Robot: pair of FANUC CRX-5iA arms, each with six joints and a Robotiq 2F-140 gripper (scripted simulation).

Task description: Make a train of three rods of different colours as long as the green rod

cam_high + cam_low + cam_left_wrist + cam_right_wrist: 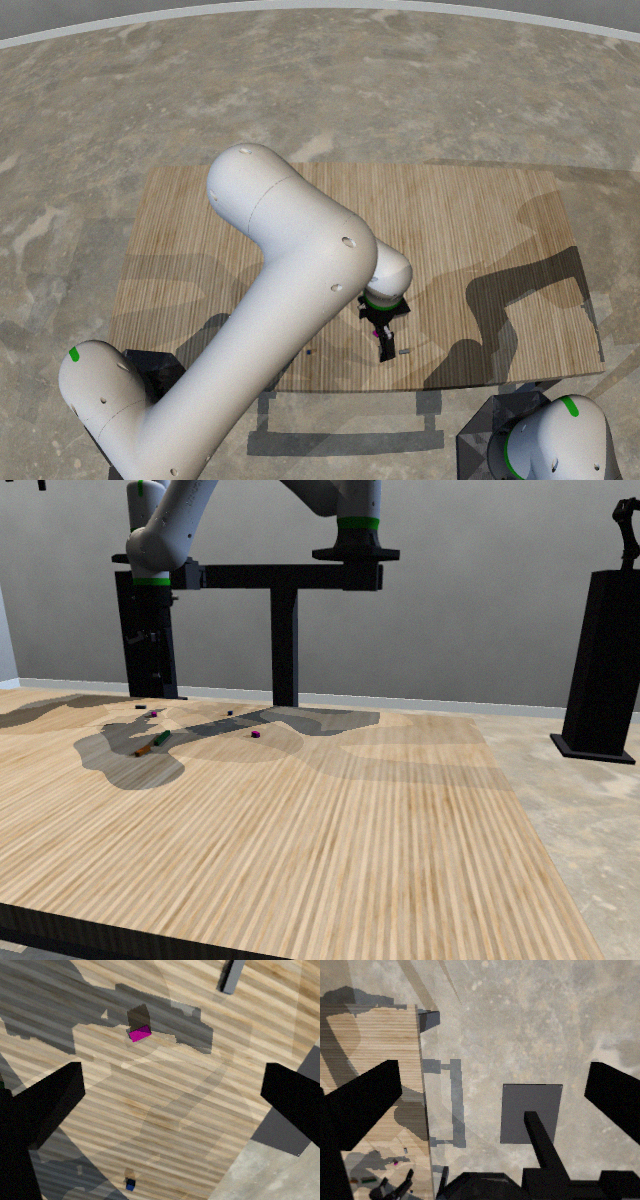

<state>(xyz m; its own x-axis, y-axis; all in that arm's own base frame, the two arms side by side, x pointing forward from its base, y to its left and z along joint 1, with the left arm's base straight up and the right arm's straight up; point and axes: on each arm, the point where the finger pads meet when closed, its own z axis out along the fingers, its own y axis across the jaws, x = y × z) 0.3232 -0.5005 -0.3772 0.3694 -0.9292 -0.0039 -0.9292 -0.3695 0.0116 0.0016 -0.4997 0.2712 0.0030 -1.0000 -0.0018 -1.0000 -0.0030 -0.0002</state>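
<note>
My left hand is 19 cm short of the green rod, 13 cm to the right of it and 7 cm above it. Round my left hand: grey rod 1 cm behind, 10 cm to the right, 7 cm below; blue rod 4 cm behind, 18 cm to the left, 7 cm below; orange rod 27 cm ahead, 15 cm to the left, 7 cm below.
</note>
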